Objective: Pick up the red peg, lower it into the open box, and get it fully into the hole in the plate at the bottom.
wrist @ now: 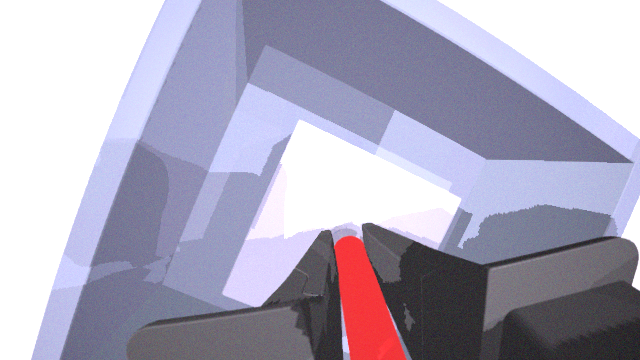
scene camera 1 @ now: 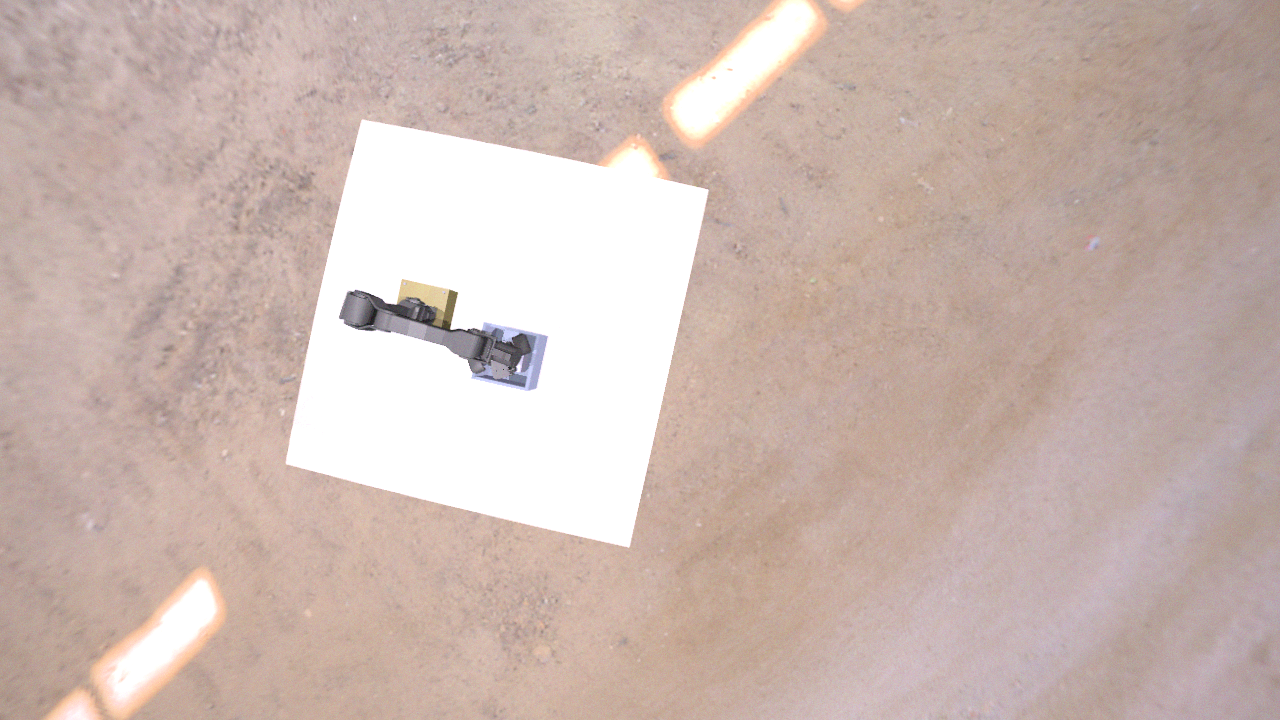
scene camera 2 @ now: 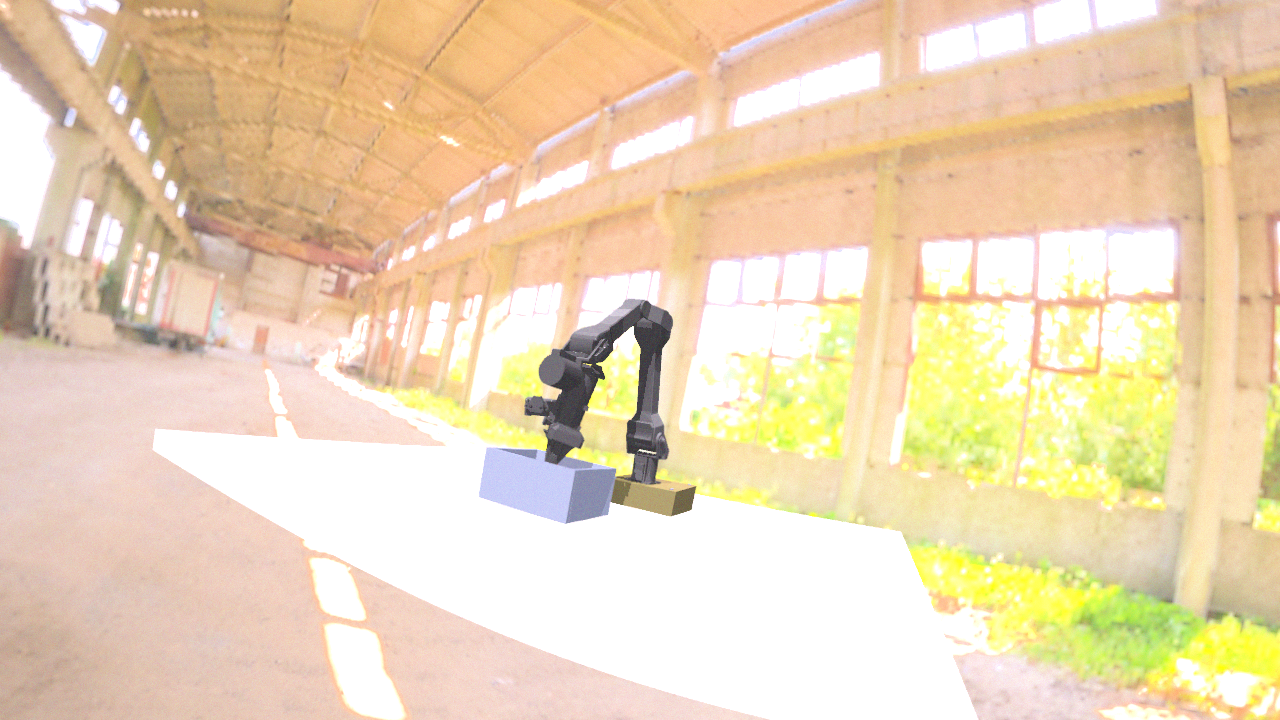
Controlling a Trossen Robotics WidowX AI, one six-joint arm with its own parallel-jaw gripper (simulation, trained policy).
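A box point(scene camera 2: 574, 490) is visible, again at point(wrist: 210, 105) and at point(scene camera 1: 527, 381). The gripper point(scene camera 2: 546, 470) also appears at point(wrist: 347, 236).
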